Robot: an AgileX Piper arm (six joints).
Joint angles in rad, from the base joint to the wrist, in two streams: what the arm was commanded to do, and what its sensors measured. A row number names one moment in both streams.
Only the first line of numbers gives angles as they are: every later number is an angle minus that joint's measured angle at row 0.
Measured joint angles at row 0:
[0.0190 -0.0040 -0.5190 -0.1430 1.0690 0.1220]
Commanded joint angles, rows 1 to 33:
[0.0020 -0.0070 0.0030 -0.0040 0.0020 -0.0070]
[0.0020 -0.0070 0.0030 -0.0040 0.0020 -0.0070]
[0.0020 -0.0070 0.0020 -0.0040 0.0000 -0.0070]
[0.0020 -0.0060 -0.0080 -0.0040 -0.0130 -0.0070]
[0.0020 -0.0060 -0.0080 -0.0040 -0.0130 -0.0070]
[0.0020 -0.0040 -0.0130 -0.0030 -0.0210 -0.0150]
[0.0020 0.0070 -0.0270 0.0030 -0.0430 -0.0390]
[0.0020 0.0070 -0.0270 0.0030 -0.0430 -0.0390]
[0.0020 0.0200 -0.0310 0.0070 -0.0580 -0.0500]
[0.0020 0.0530 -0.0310 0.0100 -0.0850 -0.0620]
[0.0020 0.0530 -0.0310 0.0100 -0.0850 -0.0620]
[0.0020 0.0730 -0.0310 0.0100 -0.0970 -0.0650]
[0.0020 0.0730 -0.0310 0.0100 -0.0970 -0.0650]
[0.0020 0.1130 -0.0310 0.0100 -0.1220 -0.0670]
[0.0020 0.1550 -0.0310 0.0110 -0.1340 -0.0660]
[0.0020 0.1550 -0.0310 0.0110 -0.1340 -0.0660]
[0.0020 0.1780 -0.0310 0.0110 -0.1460 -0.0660]
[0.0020 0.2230 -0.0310 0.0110 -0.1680 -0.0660]
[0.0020 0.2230 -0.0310 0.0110 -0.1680 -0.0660]
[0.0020 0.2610 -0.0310 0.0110 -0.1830 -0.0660]
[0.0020 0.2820 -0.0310 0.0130 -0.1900 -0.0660]
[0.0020 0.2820 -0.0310 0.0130 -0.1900 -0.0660]
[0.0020 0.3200 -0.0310 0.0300 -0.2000 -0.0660]
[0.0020 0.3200 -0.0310 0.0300 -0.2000 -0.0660]
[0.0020 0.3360 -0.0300 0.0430 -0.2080 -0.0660]
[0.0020 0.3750 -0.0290 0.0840 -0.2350 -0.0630]
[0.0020 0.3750 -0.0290 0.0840 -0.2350 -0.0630]
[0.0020 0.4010 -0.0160 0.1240 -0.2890 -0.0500]
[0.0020 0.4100 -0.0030 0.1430 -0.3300 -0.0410]
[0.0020 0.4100 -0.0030 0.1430 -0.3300 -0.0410]
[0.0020 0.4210 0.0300 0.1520 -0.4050 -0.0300]
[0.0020 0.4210 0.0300 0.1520 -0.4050 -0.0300]
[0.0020 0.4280 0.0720 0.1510 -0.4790 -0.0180]
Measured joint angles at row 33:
[0.0000 0.4150 0.0240 0.1430 -0.3620 -0.0350]
